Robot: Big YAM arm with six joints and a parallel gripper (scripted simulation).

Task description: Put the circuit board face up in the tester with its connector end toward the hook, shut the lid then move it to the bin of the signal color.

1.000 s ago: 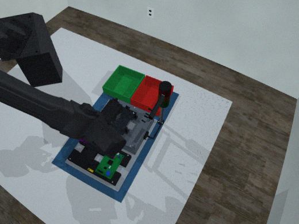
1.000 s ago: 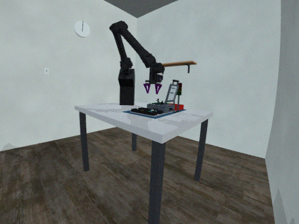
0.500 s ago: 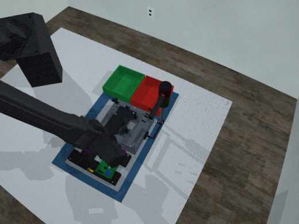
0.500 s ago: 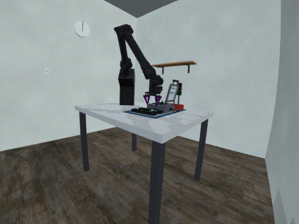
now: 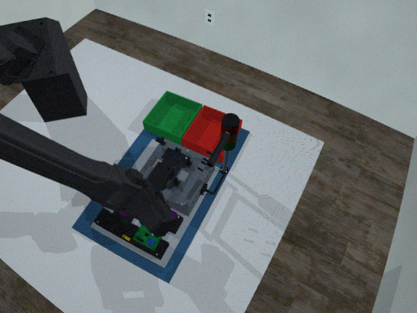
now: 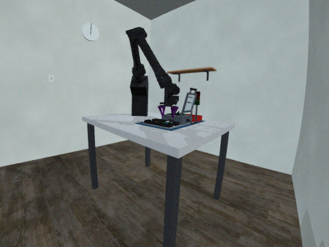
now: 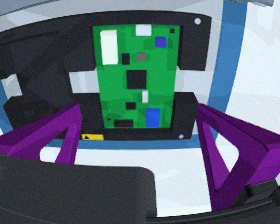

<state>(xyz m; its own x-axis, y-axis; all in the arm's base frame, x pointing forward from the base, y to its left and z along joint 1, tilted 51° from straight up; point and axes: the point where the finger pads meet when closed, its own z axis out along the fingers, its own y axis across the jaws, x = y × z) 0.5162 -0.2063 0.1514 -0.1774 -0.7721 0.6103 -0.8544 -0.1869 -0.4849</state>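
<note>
Now: the green circuit board 50 mm below my hand. Also, from my hand: black latch hook: 60 mm behind, 240 mm to the left, 20 mm above; then red bin: 80 mm ahead, 360 mm to the left, 60 mm below; then tester lid: 120 mm ahead, 150 mm to the left, 110 mm above.
</note>
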